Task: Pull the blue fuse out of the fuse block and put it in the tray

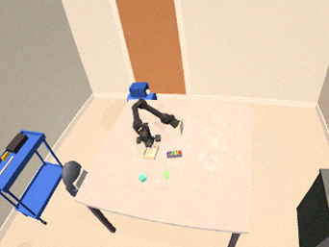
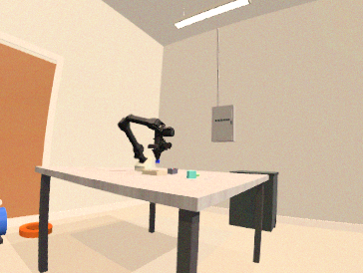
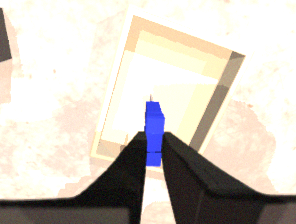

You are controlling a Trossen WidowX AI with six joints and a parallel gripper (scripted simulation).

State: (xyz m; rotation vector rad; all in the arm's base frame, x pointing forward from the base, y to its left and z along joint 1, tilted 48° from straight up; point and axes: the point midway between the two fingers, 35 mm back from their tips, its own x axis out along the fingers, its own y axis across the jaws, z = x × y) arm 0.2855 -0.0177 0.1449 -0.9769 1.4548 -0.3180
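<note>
Now: the tray 90 mm below my gripper tip and 20 mm to the right of it. The rest, counted from my gripper tip: blue fuse 10 mm below; then magenta fuse 140 mm to the left, 70 mm below, 10 mm behind; then green fuse 170 mm to the left, 70 mm below, 20 mm behind.
</note>
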